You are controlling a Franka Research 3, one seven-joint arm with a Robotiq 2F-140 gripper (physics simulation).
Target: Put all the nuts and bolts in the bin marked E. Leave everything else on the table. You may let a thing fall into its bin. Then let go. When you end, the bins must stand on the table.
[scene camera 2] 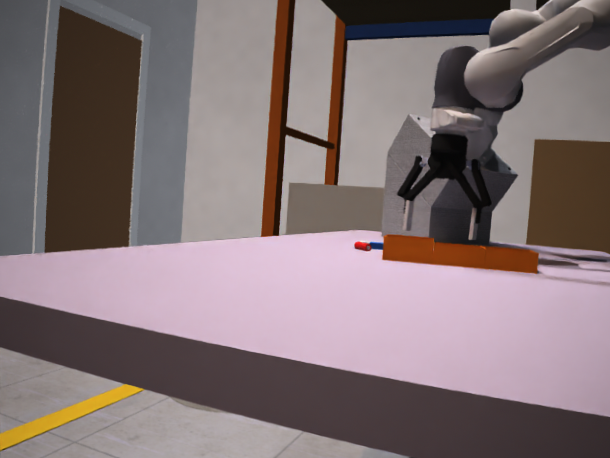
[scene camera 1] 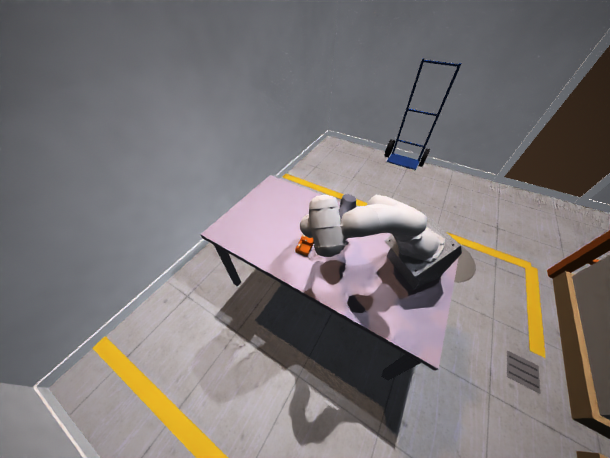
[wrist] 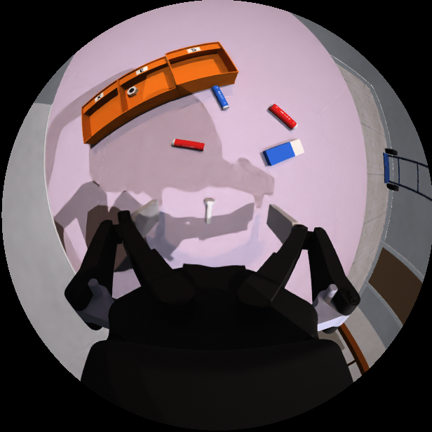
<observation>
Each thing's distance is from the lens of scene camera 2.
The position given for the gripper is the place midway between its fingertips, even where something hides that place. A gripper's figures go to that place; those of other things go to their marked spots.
gripper (scene camera 2: 438, 234): 1.16 m
joined orange bins (scene camera 2: 414, 249): 0.90 m
</observation>
